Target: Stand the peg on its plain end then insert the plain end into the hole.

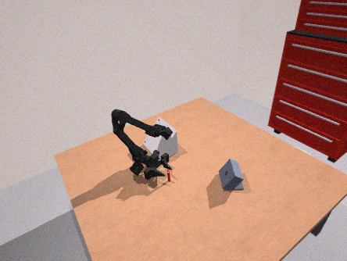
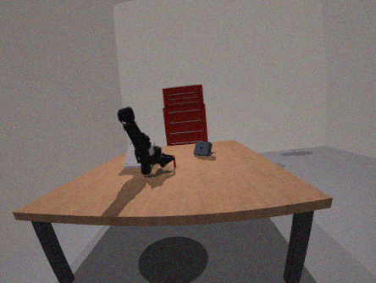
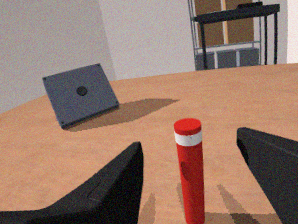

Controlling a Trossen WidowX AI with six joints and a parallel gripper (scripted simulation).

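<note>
Right now my gripper tip is 1 cm above the peg. The rest, counted from my gripper tip: grey sloped panel 28 cm to the left, 18 cm ahead, 2 cm below.
</note>
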